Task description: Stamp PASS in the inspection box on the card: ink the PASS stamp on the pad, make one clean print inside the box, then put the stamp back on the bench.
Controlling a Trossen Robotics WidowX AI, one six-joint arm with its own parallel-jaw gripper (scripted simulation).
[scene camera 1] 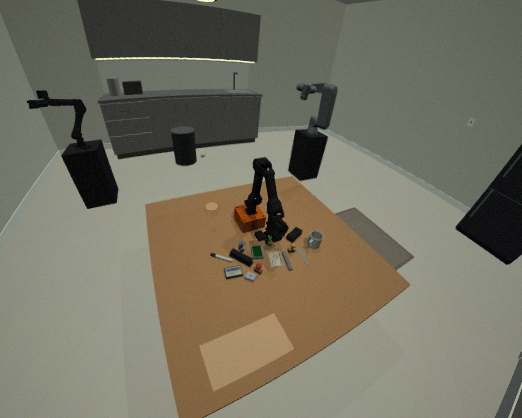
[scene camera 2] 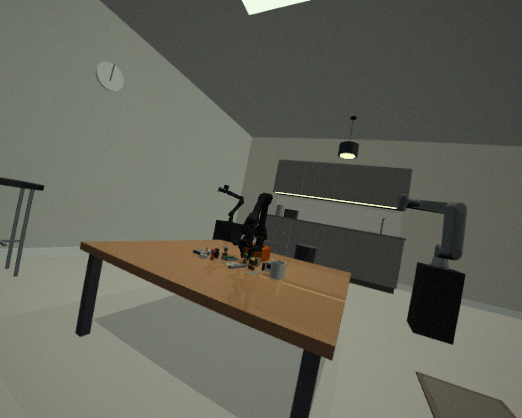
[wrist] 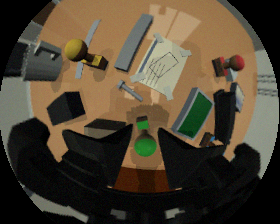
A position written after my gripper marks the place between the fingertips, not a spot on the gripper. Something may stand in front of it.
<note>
In view: my gripper (wrist: 145, 128), a mug (wrist: 43, 63), a yellow-knobbed stamp (wrist: 76, 50) and a black block (wrist: 224, 102).
</note>
